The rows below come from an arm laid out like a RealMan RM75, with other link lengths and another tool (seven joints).
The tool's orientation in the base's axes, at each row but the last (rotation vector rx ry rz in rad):
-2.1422 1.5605 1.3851
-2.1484 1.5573 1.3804
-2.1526 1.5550 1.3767
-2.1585 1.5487 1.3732
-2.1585 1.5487 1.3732
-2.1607 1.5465 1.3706
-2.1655 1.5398 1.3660
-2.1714 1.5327 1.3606
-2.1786 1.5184 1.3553
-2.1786 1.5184 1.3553
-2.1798 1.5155 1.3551
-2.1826 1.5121 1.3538
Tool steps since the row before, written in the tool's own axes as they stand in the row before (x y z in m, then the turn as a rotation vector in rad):
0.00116 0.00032 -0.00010 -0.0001 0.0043 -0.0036
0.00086 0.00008 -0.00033 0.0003 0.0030 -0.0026
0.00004 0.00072 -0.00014 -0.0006 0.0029 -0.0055
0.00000 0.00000 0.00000 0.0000 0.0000 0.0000
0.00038 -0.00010 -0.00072 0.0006 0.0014 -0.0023
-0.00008 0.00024 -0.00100 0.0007 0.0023 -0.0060
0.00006 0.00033 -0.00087 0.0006 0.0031 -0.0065
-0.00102 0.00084 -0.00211 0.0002 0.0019 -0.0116
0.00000 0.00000 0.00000 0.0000 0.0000 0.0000
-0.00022 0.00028 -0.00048 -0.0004 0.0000 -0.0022
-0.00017 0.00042 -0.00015 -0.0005 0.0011 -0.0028
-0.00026 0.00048 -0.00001 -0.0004 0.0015 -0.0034
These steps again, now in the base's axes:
-0.00017 -0.00098 -0.00068 -0.0014 -0.0040 0.0037
0.00016 -0.00081 -0.00042 -0.0009 -0.0031 0.0024
-0.00050 -0.00043 0.00031 0.0008 -0.0041 0.0046
0.00000 0.00000 0.00000 0.0000 0.0000 0.0000
0.00052 -0.00063 0.00009 0.0002 -0.0024 0.0014
0.00038 -0.00064 0.00072 0.0016 -0.0050 0.0037
0.00024 -0.00070 0.00057 0.0013 -0.0056 0.0044
0.00047 -0.00092 0.00226 0.0052 -0.0077 0.0072
0.00000 0.00000 0.00000 0.0000 0.0000 0.0000
0.00003 -0.00026 0.00054 0.0012 -0.0010 0.0016
-0.00027 -0.00017 0.00036 0.0007 -0.0018 0.0024
-0.00040 -0.00006 0.00036 0.0007 -0.0024 0.0028

